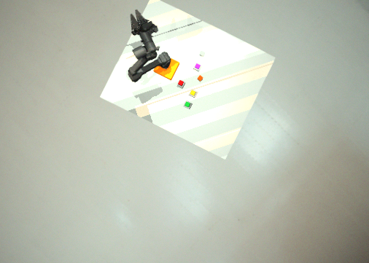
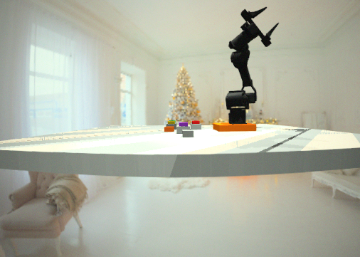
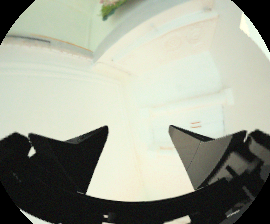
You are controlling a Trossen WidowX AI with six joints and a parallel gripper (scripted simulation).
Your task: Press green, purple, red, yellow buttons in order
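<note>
Now: the green button 47 cm ahead of my gripper tip, 22 cm to the right of it and 46 cm below it. From my gripper tip the other things lie so: grey block (36 cm ahead, 18 cm to the left, 48 cm below); then red button (34 cm ahead, 11 cm to the right, 46 cm below); then purple button (38 cm ahead, 7 cm to the left, 46 cm below).
</note>
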